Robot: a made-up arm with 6 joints. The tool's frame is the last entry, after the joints.
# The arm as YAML. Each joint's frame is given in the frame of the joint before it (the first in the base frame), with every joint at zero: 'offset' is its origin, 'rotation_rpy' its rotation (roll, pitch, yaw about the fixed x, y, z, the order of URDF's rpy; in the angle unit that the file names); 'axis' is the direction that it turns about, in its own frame. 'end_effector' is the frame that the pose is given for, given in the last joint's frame.
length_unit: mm
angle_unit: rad
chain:
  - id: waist
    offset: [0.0, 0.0, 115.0]
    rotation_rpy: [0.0, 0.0, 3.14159]
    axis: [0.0, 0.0, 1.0]
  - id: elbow
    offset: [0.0, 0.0, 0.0]
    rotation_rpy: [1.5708, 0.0, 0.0]
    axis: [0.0, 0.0, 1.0]
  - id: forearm
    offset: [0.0, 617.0, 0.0]
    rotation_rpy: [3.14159, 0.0, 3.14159]
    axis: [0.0, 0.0, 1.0]
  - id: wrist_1
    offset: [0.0, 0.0, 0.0]
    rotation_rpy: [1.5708, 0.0, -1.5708]
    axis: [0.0, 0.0, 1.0]
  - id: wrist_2
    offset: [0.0, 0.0, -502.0]
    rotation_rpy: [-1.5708, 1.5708, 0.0]
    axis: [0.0, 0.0, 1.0]
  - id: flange
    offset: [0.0, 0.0, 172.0]
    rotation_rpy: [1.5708, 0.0, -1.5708]
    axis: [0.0, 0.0, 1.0]
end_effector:
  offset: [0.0, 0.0, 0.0]
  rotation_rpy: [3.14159, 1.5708, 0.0]
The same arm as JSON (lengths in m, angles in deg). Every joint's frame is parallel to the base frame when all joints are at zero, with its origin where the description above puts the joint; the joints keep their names.
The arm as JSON. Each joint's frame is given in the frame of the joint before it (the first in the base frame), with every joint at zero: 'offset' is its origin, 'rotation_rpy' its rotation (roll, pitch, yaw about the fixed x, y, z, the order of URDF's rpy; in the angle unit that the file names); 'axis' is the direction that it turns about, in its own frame. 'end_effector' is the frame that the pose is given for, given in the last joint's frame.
{"length_unit": "m", "angle_unit": "deg", "chain": [
  {"id": "waist", "offset": [0.0, 0.0, 0.115], "rotation_rpy": [0.0, 0.0, 0.0], "axis": "+z"},
  {"id": "elbow", "offset": [0.0, 0.0, 0.0], "rotation_rpy": [0.0, 0.0, 0.0], "axis": "+y"},
  {"id": "forearm", "offset": [0.0, 0.0, 0.617], "rotation_rpy": [0.0, 0.0, 0.0], "axis": "-y"},
  {"id": "wrist_1", "offset": [0.0, 0.0, 0.0], "rotation_rpy": [0.0, 0.0, 0.0], "axis": "-x"},
  {"id": "wrist_2", "offset": [0.502, 0.0, 0.0], "rotation_rpy": [0.0, 0.0, 0.0], "axis": "-y"},
  {"id": "flange", "offset": [0.0, -0.172, 0.0], "rotation_rpy": [0.0, 0.0, 0.0], "axis": "-x"}
], "end_effector": {"offset": [0.0, 0.0, 0.0], "rotation_rpy": [0.0, 0.0, 0.0]}}

